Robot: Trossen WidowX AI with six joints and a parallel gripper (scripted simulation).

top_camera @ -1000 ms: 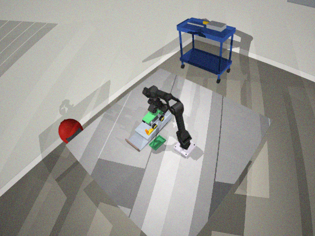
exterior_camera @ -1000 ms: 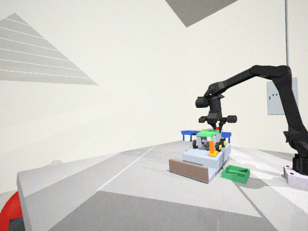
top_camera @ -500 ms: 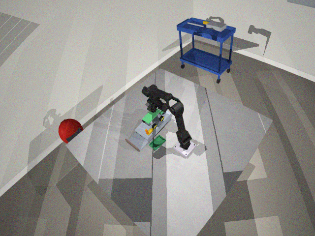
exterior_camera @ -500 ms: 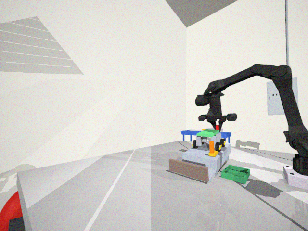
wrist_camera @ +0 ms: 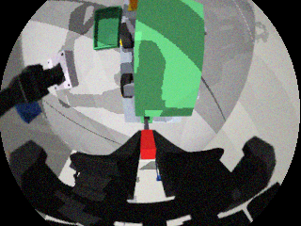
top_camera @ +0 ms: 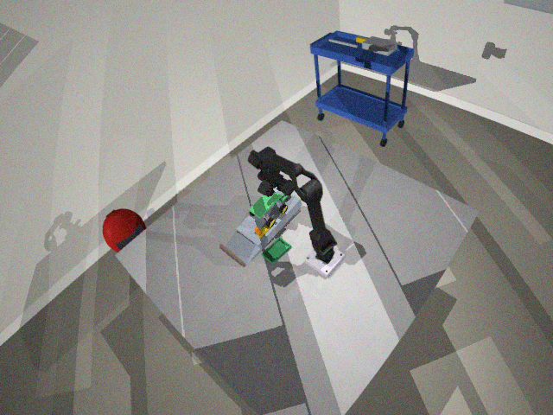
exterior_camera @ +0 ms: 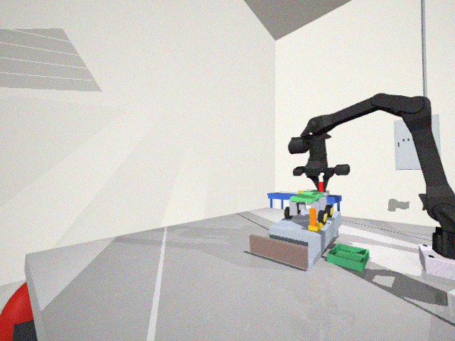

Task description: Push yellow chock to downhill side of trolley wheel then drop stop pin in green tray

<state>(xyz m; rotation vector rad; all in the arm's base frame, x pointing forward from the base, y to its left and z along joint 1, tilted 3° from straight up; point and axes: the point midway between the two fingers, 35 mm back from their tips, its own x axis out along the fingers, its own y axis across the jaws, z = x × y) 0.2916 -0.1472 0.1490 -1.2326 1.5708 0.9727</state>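
The green tray is 22 cm to the left of my gripper tip, 17 cm below it and 7 cm behind it. Round my gripper tip: trolley 8 cm to the left, 5 cm below, 4 cm ahead; then red-headed stop pin right at my gripper tip; then grey ramp 12 cm below, 9 cm to the left, 4 cm ahead.
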